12 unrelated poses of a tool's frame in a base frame.
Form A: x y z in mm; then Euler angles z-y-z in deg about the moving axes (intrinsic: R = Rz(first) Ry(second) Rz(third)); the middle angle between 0 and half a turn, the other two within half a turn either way.
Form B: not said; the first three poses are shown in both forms.
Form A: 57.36, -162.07, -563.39, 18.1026, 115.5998, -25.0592
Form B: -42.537, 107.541, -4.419, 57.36, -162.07, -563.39
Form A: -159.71, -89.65, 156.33, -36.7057, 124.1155, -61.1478
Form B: -28.331, 130.802, -53.516, -159.71, -89.65, 156.33
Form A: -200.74, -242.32, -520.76, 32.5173, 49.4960, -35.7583
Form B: -27.780, 40.973, -3.037, -200.74, -242.32, -520.76
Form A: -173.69, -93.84, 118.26, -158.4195, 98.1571, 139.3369
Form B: 50.917, -84.334, -14.156, -173.69, -93.84, 118.26
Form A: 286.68, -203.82, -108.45, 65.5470, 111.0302, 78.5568
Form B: 15.165, 132.996, 87.472, 286.68, -203.82, -108.45
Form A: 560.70, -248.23, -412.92, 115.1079, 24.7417, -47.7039
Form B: -25.914, 3.916, 66.303, 560.70, -248.23, -412.92
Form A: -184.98, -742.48, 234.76, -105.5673, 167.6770, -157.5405
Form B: 75.047, -153.960, 13.837, -184.98, -742.48, 234.76
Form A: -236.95, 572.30, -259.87, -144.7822, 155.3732, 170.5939
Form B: 59.157, -144.153, 7.597, -236.95, 572.30, -259.87
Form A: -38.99, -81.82, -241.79, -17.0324, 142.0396, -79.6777
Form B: -78.060, 128.272, -38.593, -38.99, -81.82, -241.79
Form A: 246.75, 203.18, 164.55, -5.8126, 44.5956, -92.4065
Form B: -34.481, 36.594, -92.687, 246.75, 203.18, 164.55
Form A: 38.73, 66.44, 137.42, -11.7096, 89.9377, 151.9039
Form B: 109.642, 15.786, 104.269, 38.73, 66.44, 137.42
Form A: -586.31, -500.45, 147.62, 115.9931, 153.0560, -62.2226
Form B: -155.088, 2.415, 16.803, -586.31, -500.45, 147.62
